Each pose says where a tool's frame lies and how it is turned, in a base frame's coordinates. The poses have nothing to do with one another.
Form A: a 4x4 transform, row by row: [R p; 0 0 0 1], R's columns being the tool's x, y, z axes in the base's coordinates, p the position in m. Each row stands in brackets.
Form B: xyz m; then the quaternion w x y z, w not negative. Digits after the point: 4 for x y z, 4 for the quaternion.
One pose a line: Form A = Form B
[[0.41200 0.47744 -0.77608 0.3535], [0.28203 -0.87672 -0.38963 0.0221], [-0.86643 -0.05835 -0.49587 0.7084], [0 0 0 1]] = 0.3535 0.0221 0.7084 0.0993 0.8344 0.2276 -0.4922
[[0.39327 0.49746 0.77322 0.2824], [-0.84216 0.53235 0.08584 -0.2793], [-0.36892 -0.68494 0.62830 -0.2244], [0 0 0 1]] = 0.2824 -0.2793 -0.2244 0.7990 -0.2412 0.3573 -0.4191
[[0.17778 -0.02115 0.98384 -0.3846], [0.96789 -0.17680 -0.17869 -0.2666], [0.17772 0.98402 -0.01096 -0.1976], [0 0 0 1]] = -0.3846 -0.2666 -0.1976 0.4975 0.5843 0.4051 0.4970
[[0.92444 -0.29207 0.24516 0.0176], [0.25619 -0.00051 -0.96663 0.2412], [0.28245 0.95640 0.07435 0.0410], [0 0 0 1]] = 0.0176 0.2412 0.0410 0.7068 0.6802 -0.0132 0.1939
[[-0.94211 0.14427 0.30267 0.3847], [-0.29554 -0.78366 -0.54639 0.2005], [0.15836 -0.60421 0.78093 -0.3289], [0 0 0 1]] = 0.3847 0.2005 -0.3289 0.1174 -0.1231 0.3072 -0.9363
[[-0.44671 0.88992 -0.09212 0.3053], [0.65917 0.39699 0.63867 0.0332], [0.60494 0.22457 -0.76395 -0.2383], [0 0 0 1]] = 0.3053 0.0332 -0.2383 0.2158 -0.4796 -0.8074 -0.2673
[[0.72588 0.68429 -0.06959 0.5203], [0.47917 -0.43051 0.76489 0.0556], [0.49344 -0.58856 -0.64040 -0.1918], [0 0 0 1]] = 0.5203 0.0556 -0.1918 0.4047 -0.8362 -0.3479 -0.1267
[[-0.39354 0.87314 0.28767 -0.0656], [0.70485 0.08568 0.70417 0.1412], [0.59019 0.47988 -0.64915 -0.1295], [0 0 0 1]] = -0.0656 0.1412 -0.1295 0.1037 -0.5408 -0.7294 -0.4058
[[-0.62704 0.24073 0.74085 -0.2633], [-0.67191 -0.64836 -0.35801 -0.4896], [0.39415 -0.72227 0.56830 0.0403], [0 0 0 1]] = -0.2633 -0.4896 0.0403 0.2706 -0.3365 0.3203 -0.8432
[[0.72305 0.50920 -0.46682 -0.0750], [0.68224 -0.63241 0.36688 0.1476], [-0.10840 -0.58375 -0.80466 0.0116], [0 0 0 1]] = -0.0750 0.1476 0.0116 0.2674 -0.8888 -0.3351 0.1618
